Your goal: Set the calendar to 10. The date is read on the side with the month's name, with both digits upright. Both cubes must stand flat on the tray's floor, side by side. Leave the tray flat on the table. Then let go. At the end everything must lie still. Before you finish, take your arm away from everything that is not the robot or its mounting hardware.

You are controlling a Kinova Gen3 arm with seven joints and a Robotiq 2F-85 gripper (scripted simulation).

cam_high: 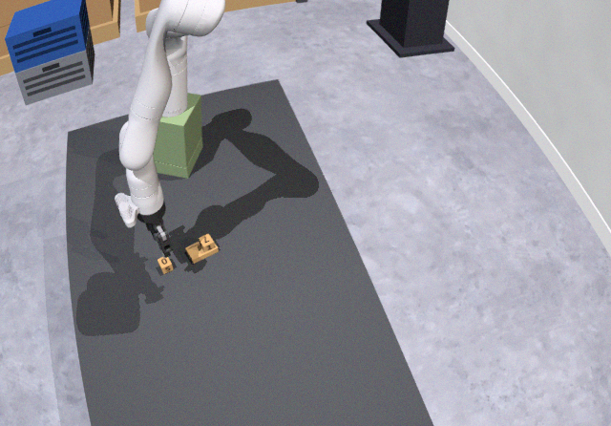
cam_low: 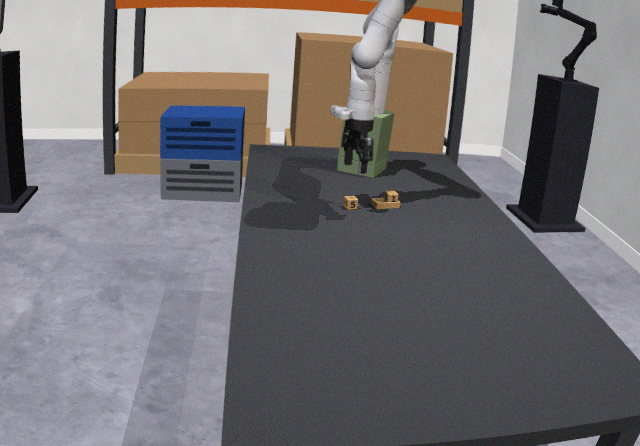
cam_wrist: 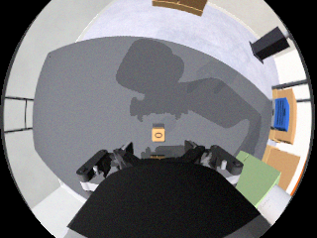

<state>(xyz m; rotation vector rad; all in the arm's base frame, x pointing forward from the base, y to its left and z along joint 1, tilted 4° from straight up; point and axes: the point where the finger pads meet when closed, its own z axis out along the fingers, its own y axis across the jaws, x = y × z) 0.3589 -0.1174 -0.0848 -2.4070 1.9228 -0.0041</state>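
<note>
The wooden calendar tray is 20 mm behind my hand, 100 mm to the left of it and 110 mm below it.
</note>
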